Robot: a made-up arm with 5 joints. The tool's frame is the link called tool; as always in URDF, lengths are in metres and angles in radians.
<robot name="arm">
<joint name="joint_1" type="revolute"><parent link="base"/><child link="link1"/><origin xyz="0.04 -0.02 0.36"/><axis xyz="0 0 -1"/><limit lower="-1.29" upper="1.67"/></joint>
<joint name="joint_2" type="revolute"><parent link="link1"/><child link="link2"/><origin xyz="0.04 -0.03 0.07"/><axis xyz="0 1 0"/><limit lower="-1.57" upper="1.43"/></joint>
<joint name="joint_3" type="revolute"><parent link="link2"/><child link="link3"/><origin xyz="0.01 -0.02 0.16"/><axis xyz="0 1 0"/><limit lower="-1.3" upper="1.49"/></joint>
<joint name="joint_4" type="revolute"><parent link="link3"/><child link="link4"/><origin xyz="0.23 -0.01 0"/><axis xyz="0 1 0"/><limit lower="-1.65" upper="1.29"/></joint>
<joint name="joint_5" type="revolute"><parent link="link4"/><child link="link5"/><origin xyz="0.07 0.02 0.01"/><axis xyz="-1 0 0"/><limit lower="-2.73" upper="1.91"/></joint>
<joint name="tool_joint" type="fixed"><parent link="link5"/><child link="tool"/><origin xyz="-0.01 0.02 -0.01" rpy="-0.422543 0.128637 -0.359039"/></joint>
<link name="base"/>
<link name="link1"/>
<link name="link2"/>
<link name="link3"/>
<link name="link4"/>
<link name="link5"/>
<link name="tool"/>
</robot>
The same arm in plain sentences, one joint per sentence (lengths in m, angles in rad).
The arm has five revolute joints in a row. What follows holds with every joint at zero, and every direction is one of the base frame's. Joint 1 lies 0.0400 m along +x and 0.0200 m along -y and 0.3600 m along +z from the base frame's origin and turns about -z, from -1.2900 to 1.6700 rad. Joint 2 lies 0.0400 m along +x and 0.0300 m along -y and 0.0700 m along +z from joint 1 and turns about +y, from -1.5700 to 1.4300 rad. Joint 3 lies 0.0100 m along +x and 0.0200 m along -y and 0.1600 m along +z from joint 2 and turns about +y, from -1.3000 to 1.4900 rad. Joint 4 lies 0.2300 m along +x and 0.0100 m along -y from joint 3 and turns about +y, from -1.6500 to 1.2900 rad. Joint 5 lies 0.0700 m along +x and 0.0200 m along +y and 0.0100 m along +z from joint 4 and turns about -x, from -2.7300 to 1.9100 rad. The tool frame, which is the frame that the pose is given for, lies 0.0100 m along -x and 0.0200 m along +y and 0.0100 m along -z from joint 5; its axes are the base frame's turned by roll -0.4225, pitch 0.1286 and yaw -0.3590 rad (as in URDF: about the fixed x, then y, then z).
